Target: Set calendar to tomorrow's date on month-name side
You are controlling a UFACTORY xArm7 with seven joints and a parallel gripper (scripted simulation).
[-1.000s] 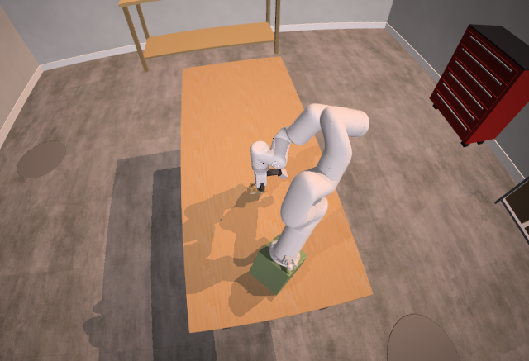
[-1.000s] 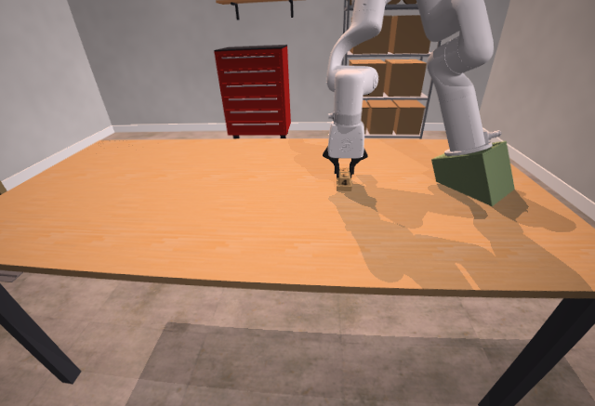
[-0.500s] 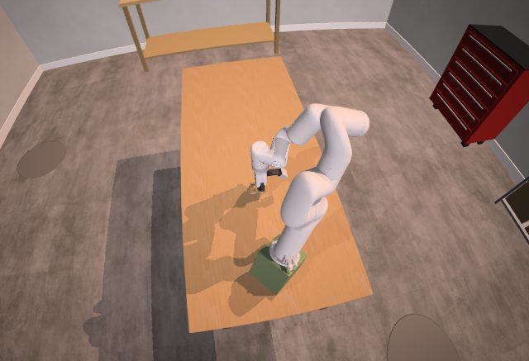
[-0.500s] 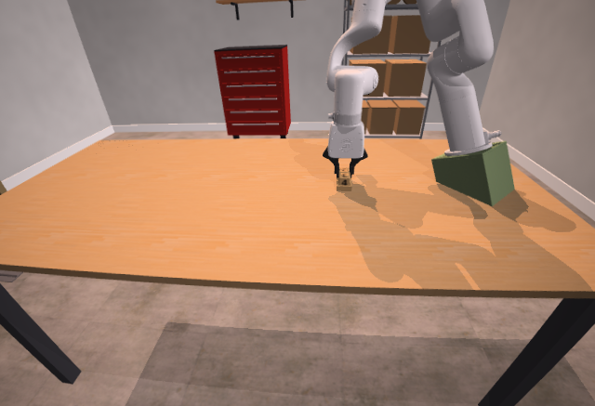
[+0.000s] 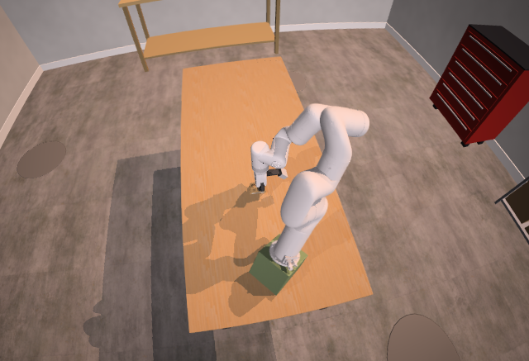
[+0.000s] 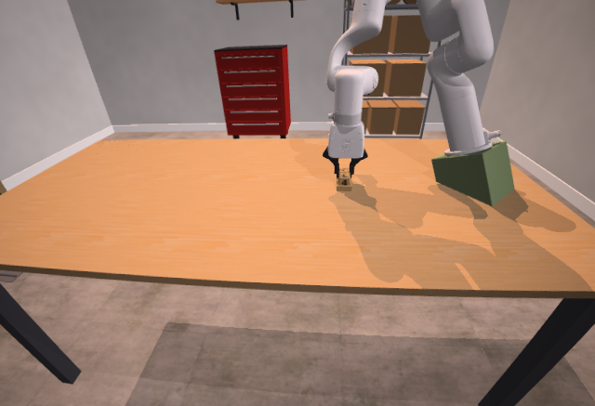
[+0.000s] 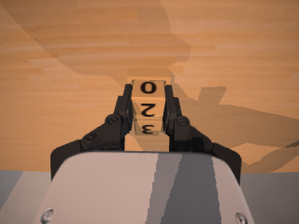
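My gripper is now 20 mm to the right of the wooden tray and 30 mm above it. The rest, counted from my hand: digit cube 40 mm to the left, 10 mm below.
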